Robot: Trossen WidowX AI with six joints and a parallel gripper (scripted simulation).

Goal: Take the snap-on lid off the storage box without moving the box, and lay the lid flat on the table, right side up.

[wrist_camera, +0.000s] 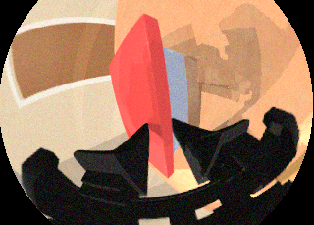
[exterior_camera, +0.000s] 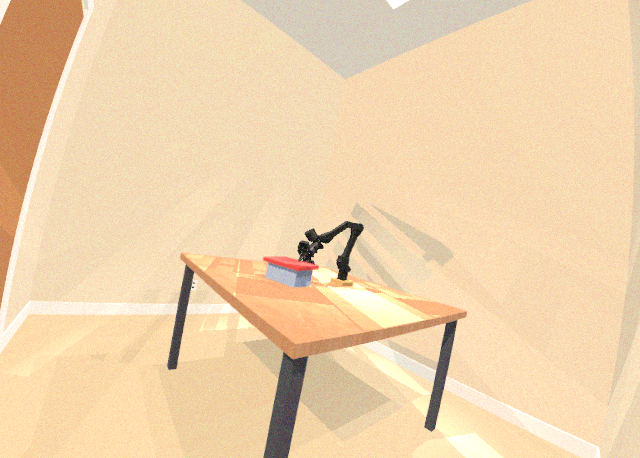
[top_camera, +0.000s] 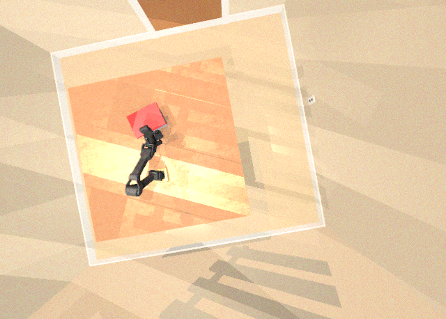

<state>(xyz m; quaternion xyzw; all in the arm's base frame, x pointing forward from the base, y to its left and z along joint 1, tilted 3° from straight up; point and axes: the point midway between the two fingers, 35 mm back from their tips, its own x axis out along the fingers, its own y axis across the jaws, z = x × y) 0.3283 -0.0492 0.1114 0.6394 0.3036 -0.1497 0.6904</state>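
My gripper tip is now 70 mm short of the lid and 20 mm to the right of it. Also, from my gripper tip: storage box 70 mm ahead, 50 mm below, 20 mm to the left.
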